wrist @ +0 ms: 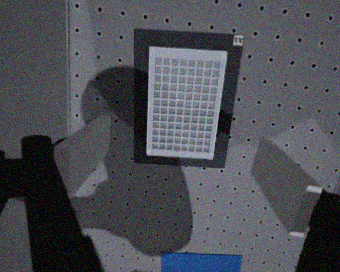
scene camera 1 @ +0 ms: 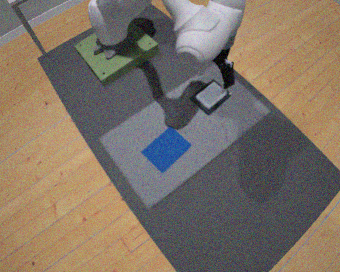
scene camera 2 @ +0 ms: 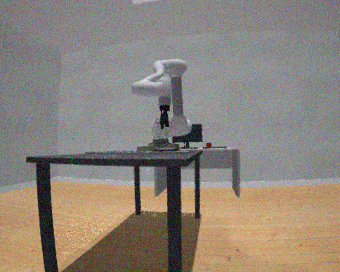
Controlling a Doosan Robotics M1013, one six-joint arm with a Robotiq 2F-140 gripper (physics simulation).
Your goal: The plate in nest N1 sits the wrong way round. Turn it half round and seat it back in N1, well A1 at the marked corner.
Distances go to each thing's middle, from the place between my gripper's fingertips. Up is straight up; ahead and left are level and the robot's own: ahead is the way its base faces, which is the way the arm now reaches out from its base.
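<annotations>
From my hand, the well plate (wrist: 185, 86) is 10 mm to the left and 90 mm below. Nest N1 (wrist: 171, 39) sits 10 mm to the left of my hand as well, and 110 mm below it. The blue nest (scene camera 1: 170, 145) is 110 mm ahead of my hand, 300 mm to the right of it and 110 mm below it.
</annotations>
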